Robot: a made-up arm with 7 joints.
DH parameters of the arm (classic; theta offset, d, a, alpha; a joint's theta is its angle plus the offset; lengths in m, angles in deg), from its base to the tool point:
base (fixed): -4.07 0 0 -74.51
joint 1: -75.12 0.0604 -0.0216 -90
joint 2: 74 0.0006 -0.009 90
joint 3: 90 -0.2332 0.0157 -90
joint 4: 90 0.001 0.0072 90
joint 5: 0 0.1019 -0.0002 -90
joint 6: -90 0 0.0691 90
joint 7: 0 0.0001 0 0
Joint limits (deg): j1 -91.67..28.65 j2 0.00..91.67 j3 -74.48..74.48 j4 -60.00..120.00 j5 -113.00..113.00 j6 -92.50..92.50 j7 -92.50..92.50
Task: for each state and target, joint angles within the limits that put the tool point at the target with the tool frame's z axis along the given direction. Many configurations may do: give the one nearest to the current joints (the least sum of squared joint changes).
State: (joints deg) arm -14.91 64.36 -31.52 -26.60 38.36 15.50 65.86
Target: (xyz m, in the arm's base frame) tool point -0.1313 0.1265 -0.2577 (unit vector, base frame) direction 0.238 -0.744 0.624
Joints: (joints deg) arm 28.44 46.33 -61.03 -1.03 19.03 -4.97 65.86
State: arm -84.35 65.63 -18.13 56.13 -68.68 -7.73 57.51
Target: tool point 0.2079 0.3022 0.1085 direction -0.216 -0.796 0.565
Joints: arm -36.48 91.67 11.03 8.30 -33.68 7.13 57.51
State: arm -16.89 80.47 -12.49 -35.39 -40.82 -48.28 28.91
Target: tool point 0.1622 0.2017 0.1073 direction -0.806 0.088 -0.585
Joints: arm -62.76 66.90 8.92 -8.03 -33.09 -64.18 28.91
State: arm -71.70 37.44 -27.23 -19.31 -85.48 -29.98 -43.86
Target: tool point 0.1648 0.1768 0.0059 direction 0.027 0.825 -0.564
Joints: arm -48.55 35.07 7.71 -55.90 -104.71 -61.36 -43.86
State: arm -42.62 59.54 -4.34 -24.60 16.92 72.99 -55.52
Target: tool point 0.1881 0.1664 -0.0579 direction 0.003 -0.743 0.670
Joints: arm -34.53 39.87 -8.39 -60.00 39.18 78.64 -55.52
